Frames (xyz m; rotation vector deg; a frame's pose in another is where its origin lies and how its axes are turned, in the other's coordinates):
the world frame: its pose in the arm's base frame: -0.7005 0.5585 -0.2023 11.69 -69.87 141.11
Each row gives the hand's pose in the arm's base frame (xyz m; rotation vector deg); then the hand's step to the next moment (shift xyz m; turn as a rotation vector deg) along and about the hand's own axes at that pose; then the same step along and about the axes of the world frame.
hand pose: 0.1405 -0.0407 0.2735 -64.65 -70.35 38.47
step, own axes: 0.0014 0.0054 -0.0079 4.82 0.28 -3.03
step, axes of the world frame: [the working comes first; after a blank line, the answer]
step, axes of the arm's base frame: 0.0088 0.0008 -0.0040 4.17 3.48 1.73

-0.0090 -0.0010 -0.0034 -2.36 -4.85 -1.85
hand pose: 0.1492 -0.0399 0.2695 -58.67 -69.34 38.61
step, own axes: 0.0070 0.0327 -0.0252 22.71 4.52 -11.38
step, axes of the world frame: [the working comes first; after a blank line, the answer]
step, axes of the arm's base frame: 0.0291 0.0129 -0.0272 17.18 18.50 5.32

-0.0311 0.0013 -0.0280 -9.12 -20.93 -12.02
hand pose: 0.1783 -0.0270 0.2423 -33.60 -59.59 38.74
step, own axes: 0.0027 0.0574 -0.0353 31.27 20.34 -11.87
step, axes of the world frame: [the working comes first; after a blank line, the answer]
step, axes of the arm's base frame: 0.0203 0.0356 -0.0536 17.05 35.22 -1.33

-0.0246 0.0116 -0.0617 -6.38 -25.18 -29.29
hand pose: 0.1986 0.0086 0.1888 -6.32 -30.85 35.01
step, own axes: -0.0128 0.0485 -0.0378 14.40 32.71 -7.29
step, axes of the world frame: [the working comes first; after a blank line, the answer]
step, axes of the arm's base frame: -0.0145 0.0345 -0.0504 -3.28 35.41 -8.10

0.0079 0.0239 -0.0576 10.30 -12.20 -32.80
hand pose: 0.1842 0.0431 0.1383 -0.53 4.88 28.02
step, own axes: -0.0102 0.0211 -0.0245 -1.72 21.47 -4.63
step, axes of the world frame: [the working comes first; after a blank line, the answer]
step, axes of the arm's base frame: -0.0208 0.0131 -0.0233 -11.96 18.01 -4.22

0.0158 0.0182 -0.0238 14.64 -2.02 -16.34
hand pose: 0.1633 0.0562 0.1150 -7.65 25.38 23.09
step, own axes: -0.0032 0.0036 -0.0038 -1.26 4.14 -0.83
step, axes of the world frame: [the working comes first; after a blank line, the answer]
step, axes of the arm's base frame: -0.0056 0.0014 -0.0021 -3.05 3.16 -0.35

0.0049 0.0030 -0.0022 3.55 -0.26 -2.59
